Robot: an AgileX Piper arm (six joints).
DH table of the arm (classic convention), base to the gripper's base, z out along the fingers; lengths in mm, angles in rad. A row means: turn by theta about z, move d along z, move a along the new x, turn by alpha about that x. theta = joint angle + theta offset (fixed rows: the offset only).
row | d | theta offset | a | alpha
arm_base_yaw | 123 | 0 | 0 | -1.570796
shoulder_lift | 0 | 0.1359 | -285.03 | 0
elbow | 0 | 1.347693 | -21.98 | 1.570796
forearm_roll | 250.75 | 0 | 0 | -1.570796
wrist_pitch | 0 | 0 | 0 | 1.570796
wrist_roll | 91 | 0 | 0 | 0
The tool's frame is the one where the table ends.
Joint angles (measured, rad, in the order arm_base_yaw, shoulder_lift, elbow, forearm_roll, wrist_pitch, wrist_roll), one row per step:
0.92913, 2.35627, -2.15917, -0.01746, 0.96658, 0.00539
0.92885, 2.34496, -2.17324, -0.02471, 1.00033, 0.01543
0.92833, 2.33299, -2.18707, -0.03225, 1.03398, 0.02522
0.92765, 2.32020, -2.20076, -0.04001, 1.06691, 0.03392
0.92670, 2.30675, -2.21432, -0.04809, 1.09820, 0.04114
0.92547, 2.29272, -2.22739, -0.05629, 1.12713, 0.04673
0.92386, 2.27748, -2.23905, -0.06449, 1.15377, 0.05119
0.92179, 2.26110, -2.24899, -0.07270, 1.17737, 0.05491
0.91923, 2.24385, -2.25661, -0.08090, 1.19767, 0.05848
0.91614, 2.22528, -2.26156, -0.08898, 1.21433, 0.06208
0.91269, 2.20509, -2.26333, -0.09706, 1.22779, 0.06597
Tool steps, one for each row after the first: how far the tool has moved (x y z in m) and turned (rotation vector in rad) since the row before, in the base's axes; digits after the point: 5 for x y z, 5 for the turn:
-0.00096, -0.00250, 0.00860, -0.00809, 0.00285, -0.00914
-0.00099, -0.00282, 0.00886, -0.00791, 0.00211, -0.00961
-0.00104, -0.00309, 0.00925, -0.00722, 0.00063, -0.00925
-0.00100, -0.00333, 0.00959, -0.00608, -0.00149, -0.00861
-0.00096, -0.00353, 0.00979, -0.00463, -0.00361, -0.00779
-0.00098, -0.00388, 0.01004, -0.00325, -0.00523, -0.00748
-0.00095, -0.00420, 0.01017, -0.00147, -0.00693, -0.00751
-0.00088, -0.00449, 0.00999, 0.00000, -0.00806, -0.00800
-0.00085, -0.00482, 0.00994, 0.00194, -0.00932, -0.00858
-0.00094, -0.00517, 0.00986, 0.00337, -0.01021, -0.00920

